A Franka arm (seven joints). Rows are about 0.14 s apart.
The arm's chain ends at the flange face. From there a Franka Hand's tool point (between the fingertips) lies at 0.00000 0.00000 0.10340 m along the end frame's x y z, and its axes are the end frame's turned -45 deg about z.
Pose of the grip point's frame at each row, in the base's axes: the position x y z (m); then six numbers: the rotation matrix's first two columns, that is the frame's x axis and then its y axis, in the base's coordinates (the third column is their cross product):
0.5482, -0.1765, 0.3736, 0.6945, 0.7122, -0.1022, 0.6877, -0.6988, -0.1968
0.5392, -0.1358, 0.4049, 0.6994, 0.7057, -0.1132, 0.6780, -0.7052, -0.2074
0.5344, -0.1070, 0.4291, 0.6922, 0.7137, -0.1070, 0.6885, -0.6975, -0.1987
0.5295, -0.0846, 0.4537, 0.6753, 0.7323, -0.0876, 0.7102, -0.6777, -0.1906
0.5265, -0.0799, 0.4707, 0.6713, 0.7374, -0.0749, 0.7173, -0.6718, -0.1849
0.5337, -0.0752, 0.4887, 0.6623, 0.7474, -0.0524, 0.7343, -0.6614, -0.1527
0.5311, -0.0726, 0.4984, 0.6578, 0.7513, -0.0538, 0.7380, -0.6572, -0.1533
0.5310, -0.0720, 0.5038, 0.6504, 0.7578, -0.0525, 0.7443, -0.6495, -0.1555
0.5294, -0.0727, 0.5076, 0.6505, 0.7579, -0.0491, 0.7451, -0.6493, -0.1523
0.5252, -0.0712, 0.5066, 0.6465, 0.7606, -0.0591, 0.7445, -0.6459, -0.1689
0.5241, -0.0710, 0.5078, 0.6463, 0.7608, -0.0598, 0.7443, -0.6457, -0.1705
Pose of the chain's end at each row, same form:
0.5701, -0.1834, 0.4744, 0.9774, 0.0095, -0.2114, -0.0048, -0.9977, -0.0669
0.5626, -0.1429, 0.5054, 0.9740, 0.0004, -0.2267, -0.0151, -0.9977, -0.0666
0.5568, -0.1136, 0.5298, 0.9763, 0.0115, -0.2162, -0.0026, -0.9979, -0.0648
0.5501, -0.0915, 0.5548, 0.9797, 0.0386, -0.1967, 0.0247, -0.9970, -0.0728
0.5458, -0.0872, 0.5720, 0.9819, 0.0464, -0.1837, 0.0325, -0.9965, -0.0778
0.5491, -0.0817, 0.5907, 0.9875, 0.0608, -0.1450, 0.0509, -0.9962, -0.0709
0.5467, -0.0789, 0.6004, 0.9870, 0.0665, -0.1464, 0.0567, -0.9960, -0.0704
0.5467, -0.0784, 0.6058, 0.9862, 0.0766, -0.1471, 0.0664, -0.9951, -0.0728
0.5446, -0.0792, 0.6097, 0.9868, 0.0768, -0.1424, 0.0669, -0.9950, -0.0730
0.5424, -0.0779, 0.6083, 0.9836, 0.0811, -0.1612, 0.0693, -0.9945, -0.0776
0.5415, -0.0778, 0.6095, 0.9833, 0.0814, -0.1628, 0.0693, -0.9945, -0.0783

